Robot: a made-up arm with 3 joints. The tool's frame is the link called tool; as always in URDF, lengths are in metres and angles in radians. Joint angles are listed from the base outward. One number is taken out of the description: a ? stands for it. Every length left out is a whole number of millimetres.
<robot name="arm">
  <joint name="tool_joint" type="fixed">
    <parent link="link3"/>
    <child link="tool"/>
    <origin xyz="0.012 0.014 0" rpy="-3.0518 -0.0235 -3.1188"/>
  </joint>
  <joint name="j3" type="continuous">
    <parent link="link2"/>
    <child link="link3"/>
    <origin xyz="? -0.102 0" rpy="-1.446 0.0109 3.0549"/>
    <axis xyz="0 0 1"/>
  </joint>
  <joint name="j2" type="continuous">
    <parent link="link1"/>
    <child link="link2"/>
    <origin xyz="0.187 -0.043 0" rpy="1.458 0.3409 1.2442"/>
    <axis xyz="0 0 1"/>
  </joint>
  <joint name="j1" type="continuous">
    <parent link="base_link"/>
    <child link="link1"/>
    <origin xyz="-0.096 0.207 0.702" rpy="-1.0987 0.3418 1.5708"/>
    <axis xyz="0 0 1"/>
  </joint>
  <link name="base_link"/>
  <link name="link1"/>
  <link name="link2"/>
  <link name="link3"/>
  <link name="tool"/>
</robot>
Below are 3 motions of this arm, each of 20 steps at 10 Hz.
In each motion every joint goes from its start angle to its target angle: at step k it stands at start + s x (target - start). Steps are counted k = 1, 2, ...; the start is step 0. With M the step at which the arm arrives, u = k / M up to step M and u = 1 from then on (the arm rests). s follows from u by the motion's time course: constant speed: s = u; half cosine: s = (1 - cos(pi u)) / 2; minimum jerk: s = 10 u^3 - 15 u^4 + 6 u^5.
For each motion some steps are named. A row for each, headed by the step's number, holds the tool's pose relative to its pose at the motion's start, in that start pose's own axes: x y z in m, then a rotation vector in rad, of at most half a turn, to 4 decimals.
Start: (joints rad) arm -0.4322 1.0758 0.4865
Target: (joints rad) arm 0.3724 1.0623 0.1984
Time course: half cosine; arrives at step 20
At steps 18, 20:
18: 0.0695 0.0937 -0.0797 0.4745 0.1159 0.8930
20: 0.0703 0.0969 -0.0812 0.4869 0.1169 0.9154

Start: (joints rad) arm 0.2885 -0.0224 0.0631
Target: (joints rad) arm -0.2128 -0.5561 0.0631
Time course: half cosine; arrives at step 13
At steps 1, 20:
1: -0.0022 0.0008 0.0004 0.0024 0.0090 -0.0062
20: -0.1132 0.0793 0.0580 0.2791 0.6184 -0.3558

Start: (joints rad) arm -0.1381 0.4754 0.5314
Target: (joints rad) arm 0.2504 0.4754 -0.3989
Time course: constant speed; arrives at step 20
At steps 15, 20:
15: 0.0557 0.0024 -0.0066 0.0048 0.0235 0.9830
20: 0.0766 0.0069 -0.0084 -0.0030 0.0249 1.3108

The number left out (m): -0.117
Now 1 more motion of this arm.
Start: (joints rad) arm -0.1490 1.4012 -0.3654
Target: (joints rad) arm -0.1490 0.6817 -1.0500
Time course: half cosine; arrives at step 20
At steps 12, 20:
12: -0.0442 0.0033 0.0678 0.2373 0.4447 0.4661
20: -0.0529 -0.0003 0.1089 0.4388 0.6368 0.7004

